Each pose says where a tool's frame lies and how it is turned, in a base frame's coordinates. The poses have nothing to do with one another.
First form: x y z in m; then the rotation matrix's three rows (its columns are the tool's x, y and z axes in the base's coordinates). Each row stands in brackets.
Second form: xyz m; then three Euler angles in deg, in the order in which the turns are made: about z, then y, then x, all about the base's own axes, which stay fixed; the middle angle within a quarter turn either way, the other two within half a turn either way. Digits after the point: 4 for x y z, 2 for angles.
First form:
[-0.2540, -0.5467, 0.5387], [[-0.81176, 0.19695, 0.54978], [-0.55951, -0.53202, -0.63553], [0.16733, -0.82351, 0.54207]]
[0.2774, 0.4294, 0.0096], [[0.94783, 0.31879, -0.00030], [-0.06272, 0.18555, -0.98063], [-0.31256, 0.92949, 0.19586]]
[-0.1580, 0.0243, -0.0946], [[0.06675, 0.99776, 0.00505], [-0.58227, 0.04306, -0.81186], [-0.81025, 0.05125, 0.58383]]
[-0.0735, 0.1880, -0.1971], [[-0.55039, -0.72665, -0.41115], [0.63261, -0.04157, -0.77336], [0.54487, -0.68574, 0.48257]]
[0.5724, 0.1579, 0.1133], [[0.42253, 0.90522, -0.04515], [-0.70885, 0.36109, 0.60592], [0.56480, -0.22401, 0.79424]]
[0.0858, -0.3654, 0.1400], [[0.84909, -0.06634, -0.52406], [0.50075, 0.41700, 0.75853], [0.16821, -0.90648, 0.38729]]
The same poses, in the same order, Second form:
-0.2540, -0.5467, 0.5387, -166.36, 33.35, 49.54
0.2774, 0.4294, 0.0096, -18.59, -0.02, 78.70
-0.1580, 0.0243, -0.0946, -86.17, 0.29, 54.28
-0.0735, 0.1880, -0.1971, 127.14, -24.28, 58.04
0.5724, 0.1579, 0.1133, -64.98, -2.59, -37.34
0.0858, -0.3654, 0.1400, 4.47, -31.61, -62.95

